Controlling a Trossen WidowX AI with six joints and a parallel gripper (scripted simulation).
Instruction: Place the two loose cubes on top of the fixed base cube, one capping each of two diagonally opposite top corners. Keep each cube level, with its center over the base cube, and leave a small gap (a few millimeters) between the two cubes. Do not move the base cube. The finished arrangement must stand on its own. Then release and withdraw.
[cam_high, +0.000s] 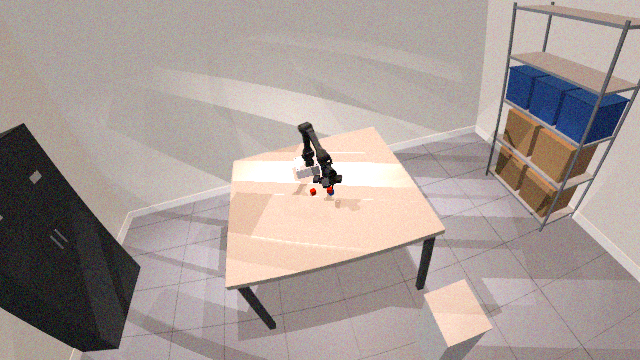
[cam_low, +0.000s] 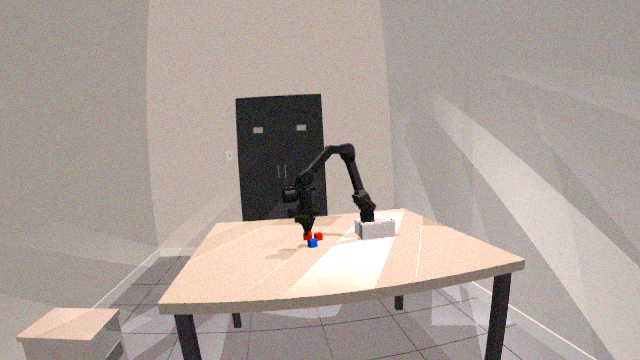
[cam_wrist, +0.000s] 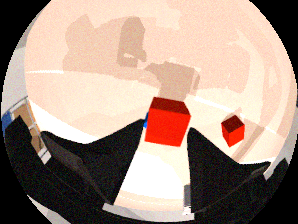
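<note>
My gripper tip is now 20 mm past the blue base cube, 10 mm to the right of it and 40 mm above it.
</note>
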